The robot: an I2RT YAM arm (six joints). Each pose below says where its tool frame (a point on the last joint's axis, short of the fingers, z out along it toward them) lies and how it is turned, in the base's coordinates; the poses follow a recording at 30 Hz.
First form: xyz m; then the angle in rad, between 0 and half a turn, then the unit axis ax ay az.
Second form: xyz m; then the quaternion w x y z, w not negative. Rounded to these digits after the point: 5 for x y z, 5 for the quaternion.
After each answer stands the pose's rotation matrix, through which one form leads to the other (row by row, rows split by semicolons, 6 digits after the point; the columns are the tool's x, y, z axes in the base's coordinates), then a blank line. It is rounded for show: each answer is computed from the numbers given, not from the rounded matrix.
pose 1, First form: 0.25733, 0.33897, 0.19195, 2.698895, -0.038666, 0.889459, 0.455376
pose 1, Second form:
0.25733, 0.33897, 0.19195, 0.21955, -0.03772, 0.86776, 0.44427
-0.900753 -0.260542 0.347508; 0.129605 0.602410 0.787595; -0.414543 0.754467 -0.508855

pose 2, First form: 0.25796, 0.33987, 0.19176, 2.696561, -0.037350, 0.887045, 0.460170
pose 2, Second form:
0.25796, 0.33987, 0.19176, 0.22068, -0.03643, 0.86518, 0.44882
-0.899943 -0.261132 0.349160; 0.135062 0.594459 0.792702; -0.414561 0.760545 -0.499710

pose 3, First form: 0.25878, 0.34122, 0.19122, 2.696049, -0.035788, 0.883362, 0.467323
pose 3, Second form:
0.25878, 0.34122, 0.19122, 0.22093, -0.03490, 0.86153, 0.45577
-0.899940 -0.261533 0.348867; 0.141251 0.582102 0.800753; -0.412500 0.769908 -0.486915

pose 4, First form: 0.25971, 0.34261, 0.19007, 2.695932, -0.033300, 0.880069, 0.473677
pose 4, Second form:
0.25971, 0.34261, 0.19007, 0.22099, -0.03248, 0.85831, 0.46197
-0.900217 -0.259931 0.349351; 0.148430 0.571066 0.807374; -0.409364 0.778665 -0.475501

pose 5, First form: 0.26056, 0.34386, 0.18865, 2.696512, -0.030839, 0.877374, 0.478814
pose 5, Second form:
0.26056, 0.34386, 0.18865, 0.22071, -0.03008, 0.85574, 0.46701
-0.900767 -0.257623 0.349643; 0.154666 0.562000 0.812548; -0.405830 0.785994 -0.466386

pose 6, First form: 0.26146, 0.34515, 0.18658, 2.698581, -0.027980, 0.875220, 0.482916
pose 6, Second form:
0.26146, 0.34515, 0.18658, 0.21970, -0.02730, 0.85384, 0.47112
-0.901975 -0.253621 0.349454; 0.160395 0.554607 0.816507; -0.400893 0.792520 -0.459562

